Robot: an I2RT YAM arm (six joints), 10 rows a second.
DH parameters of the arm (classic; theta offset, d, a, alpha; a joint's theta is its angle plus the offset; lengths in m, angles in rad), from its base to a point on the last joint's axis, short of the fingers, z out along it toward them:
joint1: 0 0.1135 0.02 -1.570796
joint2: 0 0 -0.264 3.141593
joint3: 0.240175 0 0.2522 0
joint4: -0.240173 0 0.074 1.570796
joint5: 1.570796 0 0 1.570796
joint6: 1.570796 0.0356 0 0
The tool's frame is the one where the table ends.
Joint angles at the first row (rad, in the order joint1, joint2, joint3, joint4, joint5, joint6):
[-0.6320 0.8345 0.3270 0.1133 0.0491 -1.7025]
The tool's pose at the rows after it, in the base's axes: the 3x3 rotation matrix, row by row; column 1 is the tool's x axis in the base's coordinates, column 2 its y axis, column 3 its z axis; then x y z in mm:
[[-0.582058 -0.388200 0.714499], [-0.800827 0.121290 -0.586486], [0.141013 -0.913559 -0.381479]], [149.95 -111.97 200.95]
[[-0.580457 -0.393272 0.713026], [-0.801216 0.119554 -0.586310], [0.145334 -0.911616 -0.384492]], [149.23 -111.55 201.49]
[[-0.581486 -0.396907 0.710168], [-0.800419 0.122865 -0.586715], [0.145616 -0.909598 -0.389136]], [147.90 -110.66 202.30]
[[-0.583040 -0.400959 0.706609], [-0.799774 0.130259 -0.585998], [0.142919 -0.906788 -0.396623]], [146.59 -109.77 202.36]
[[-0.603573 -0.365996 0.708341], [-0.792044 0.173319 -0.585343], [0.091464 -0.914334 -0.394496]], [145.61 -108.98 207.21]
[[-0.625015 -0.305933 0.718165], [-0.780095 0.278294 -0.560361], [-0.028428 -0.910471 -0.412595]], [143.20 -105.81 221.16]
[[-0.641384 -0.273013 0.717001], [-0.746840 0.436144 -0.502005], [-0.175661 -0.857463 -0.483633]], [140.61 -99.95 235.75]
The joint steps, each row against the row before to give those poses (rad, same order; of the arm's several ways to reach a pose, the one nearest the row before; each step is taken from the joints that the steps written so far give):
[0.0004 -0.0010 0.0010 0.0003 0.0024 -0.0002]
[-0.0004 -0.0063 0.0019 -0.0115 0.0004 -0.0046]
[0.0000 -0.0116 0.0023 -0.0190 0.0020 0.0006]
[0.0000 -0.0098 0.0011 -0.0191 0.0015 0.0036]
[0.0000 -0.0161 0.0147 -0.0284 -0.0015 0.0558]
[0.0015 -0.0356 0.0553 -0.1103 -0.0247 0.1210]
[0.0110 -0.0178 0.0848 -0.1819 -0.0368 0.1534]

